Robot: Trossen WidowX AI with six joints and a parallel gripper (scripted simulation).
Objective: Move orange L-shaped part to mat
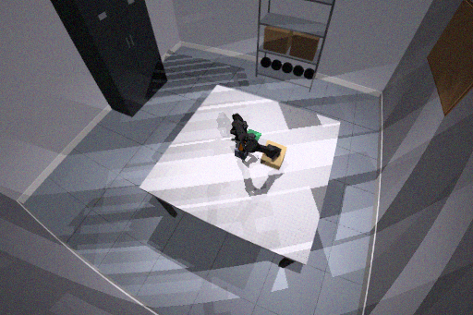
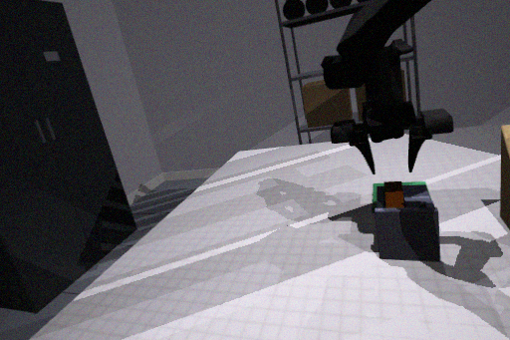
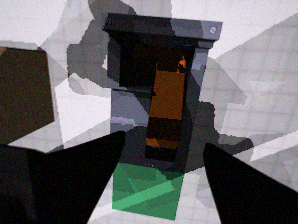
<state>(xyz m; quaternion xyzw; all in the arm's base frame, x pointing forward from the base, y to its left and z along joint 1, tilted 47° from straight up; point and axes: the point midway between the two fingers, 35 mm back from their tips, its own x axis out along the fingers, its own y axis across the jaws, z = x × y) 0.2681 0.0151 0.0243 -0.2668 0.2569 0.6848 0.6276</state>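
The orange L-shaped part is 80 mm below my gripper tip, 30 mm to the left of it and 20 mm behind it. The rest, counted from my gripper tip: green mat: 150 mm to the right, 130 mm below, 10 mm behind.
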